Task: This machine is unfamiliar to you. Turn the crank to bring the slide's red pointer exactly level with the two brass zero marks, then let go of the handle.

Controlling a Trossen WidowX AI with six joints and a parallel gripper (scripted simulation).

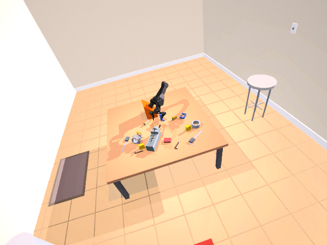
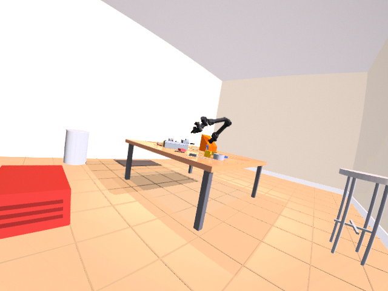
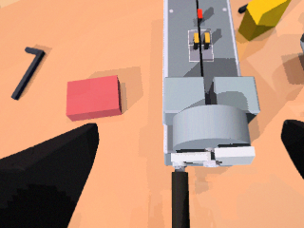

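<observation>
My gripper tip is now 20 mm past the dark crank handle, 10 mm to the right of it and 120 mm above it. Also, from my gripper tip: red pointer 150 mm ahead, 130 mm to the right, 120 mm below; red block 160 mm ahead, 40 mm to the left, 190 mm below.
</observation>
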